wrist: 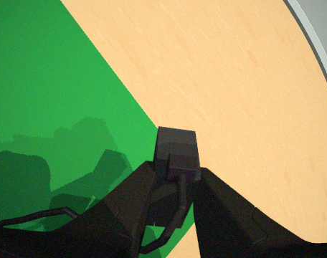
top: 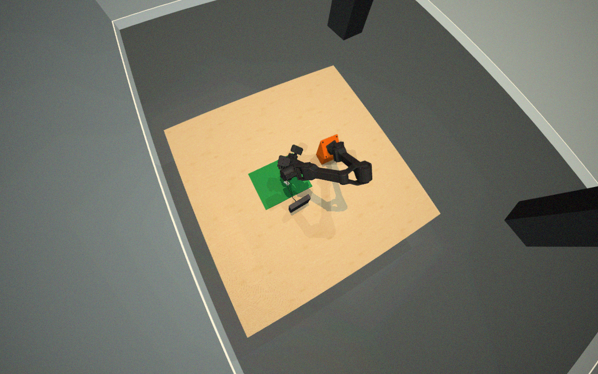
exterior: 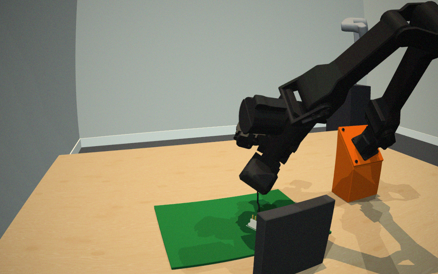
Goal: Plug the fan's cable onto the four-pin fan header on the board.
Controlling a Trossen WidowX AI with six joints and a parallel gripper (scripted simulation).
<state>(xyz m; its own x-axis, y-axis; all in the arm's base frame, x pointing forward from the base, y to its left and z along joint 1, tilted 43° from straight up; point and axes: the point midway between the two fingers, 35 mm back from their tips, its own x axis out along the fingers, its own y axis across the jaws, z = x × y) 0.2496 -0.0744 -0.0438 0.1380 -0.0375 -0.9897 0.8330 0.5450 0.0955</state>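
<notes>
The green board lies 90 mm below my gripper tip, 80 mm ahead of it and 60 mm to the left of it. Round my gripper tip: black fan (240 mm to the left, 80 mm ahead, 20 mm below); black plug (10 mm below, 10 mm behind).
</notes>
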